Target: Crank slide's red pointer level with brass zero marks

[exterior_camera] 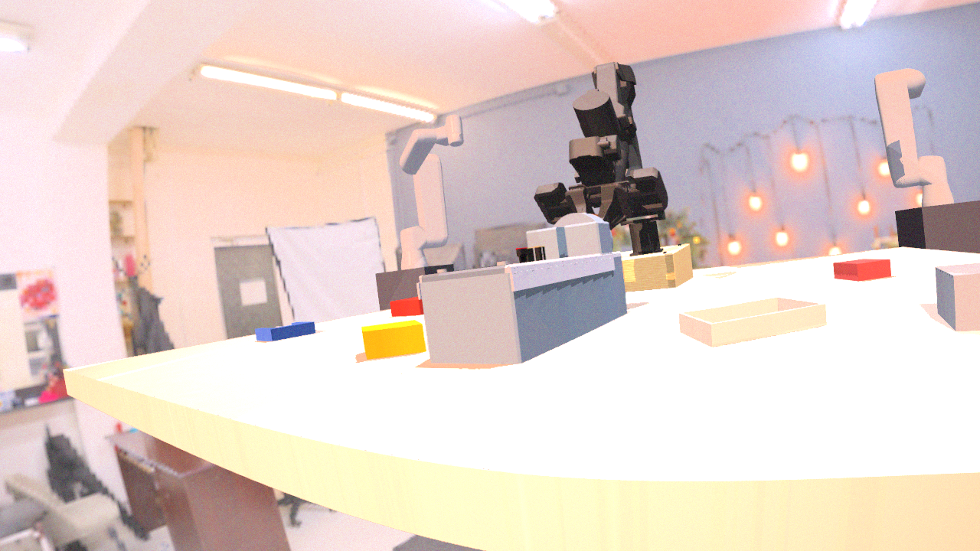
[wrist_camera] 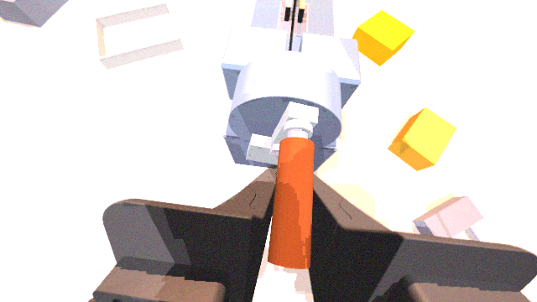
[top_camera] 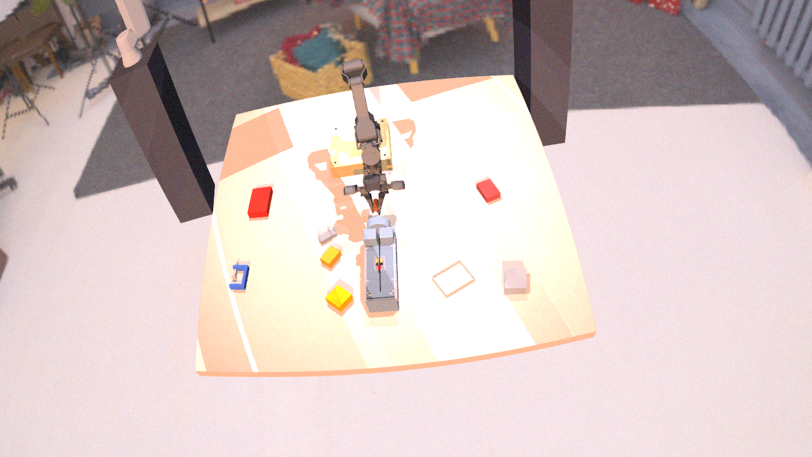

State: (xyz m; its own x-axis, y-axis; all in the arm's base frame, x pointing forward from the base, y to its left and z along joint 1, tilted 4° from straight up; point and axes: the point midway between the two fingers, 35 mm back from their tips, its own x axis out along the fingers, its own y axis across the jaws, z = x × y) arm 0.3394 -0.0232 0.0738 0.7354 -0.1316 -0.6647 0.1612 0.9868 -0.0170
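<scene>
Now: gripper tip 20 mm past the orange crank handle and 30 mm below it. From my gripper tip the other things lie so: shallow white tray: 230 mm ahead, 180 mm to the left, 90 mm below; then red pointer: 190 mm ahead, 20 mm to the right, 10 mm below; then yellow cube: 220 mm ahead, 170 mm to the right, 80 mm below.
</scene>
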